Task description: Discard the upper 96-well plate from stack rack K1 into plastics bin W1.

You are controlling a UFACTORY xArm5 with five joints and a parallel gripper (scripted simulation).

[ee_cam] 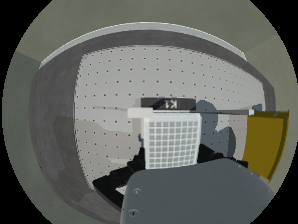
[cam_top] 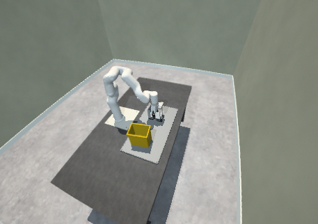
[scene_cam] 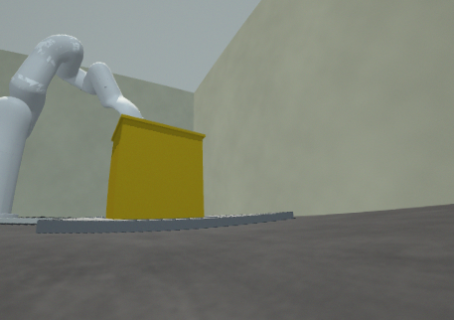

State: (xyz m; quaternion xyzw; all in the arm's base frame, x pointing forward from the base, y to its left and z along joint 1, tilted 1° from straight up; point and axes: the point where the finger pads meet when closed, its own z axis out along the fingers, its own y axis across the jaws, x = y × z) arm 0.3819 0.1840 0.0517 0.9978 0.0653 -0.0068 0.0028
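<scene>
The K1 label lies 8 cm ahead of my hand, 1 cm to the left of it and 3 cm below it. Round my hand: yellow plastics bin W1: 2 cm ahead, 33 cm to the right, 4 cm above; 96-well plate: 1 cm below.
</scene>
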